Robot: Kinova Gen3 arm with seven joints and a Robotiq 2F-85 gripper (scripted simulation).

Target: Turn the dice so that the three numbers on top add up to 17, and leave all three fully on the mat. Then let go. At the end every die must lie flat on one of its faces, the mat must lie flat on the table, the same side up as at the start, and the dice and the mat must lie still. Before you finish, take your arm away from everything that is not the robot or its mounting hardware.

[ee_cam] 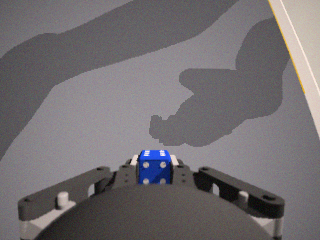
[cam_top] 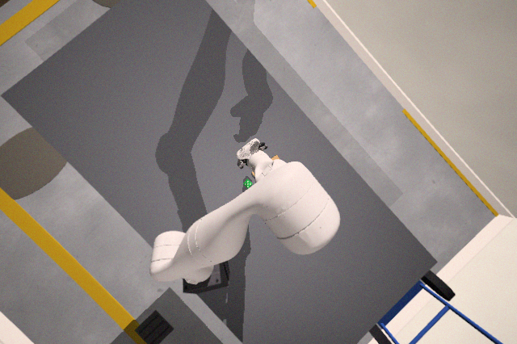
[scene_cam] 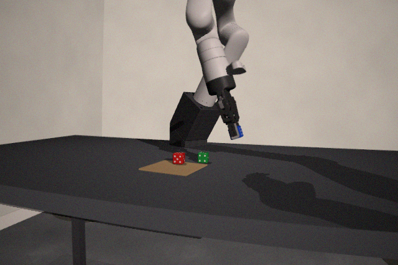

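The green die is 9 cm behind my hand, 11 cm to the right of it and 9 cm below it. Also, from my hand: red die: 3 cm behind, 17 cm to the right, 9 cm below; then tan mat: 1 cm ahead, 16 cm to the right, 11 cm below; then blue die: right at my hand.
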